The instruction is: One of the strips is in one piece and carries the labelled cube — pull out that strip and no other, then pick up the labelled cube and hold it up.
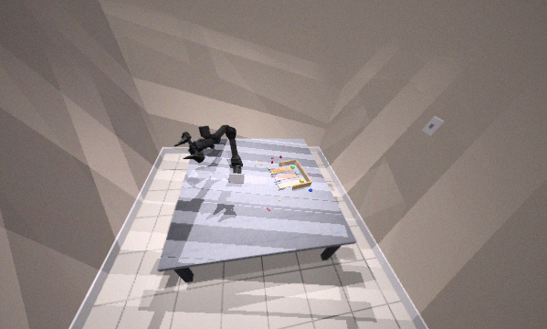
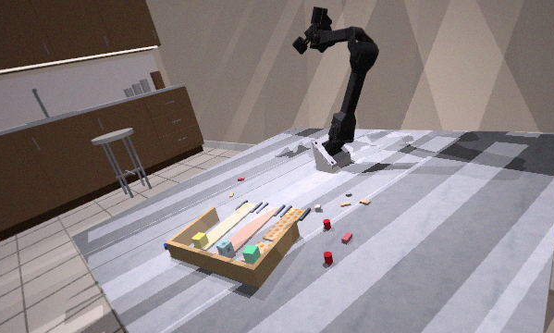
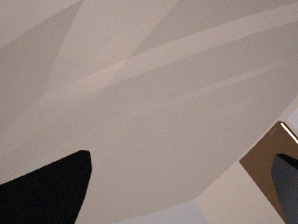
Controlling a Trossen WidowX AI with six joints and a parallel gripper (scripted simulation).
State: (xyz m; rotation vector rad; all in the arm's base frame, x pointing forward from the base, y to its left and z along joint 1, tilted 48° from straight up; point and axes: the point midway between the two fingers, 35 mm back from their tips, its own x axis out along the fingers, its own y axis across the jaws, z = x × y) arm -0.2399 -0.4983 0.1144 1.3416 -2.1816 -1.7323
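My gripper tip is 660 mm short of the orange-dotted strip, 420 mm to the right of it and 520 mm above it.
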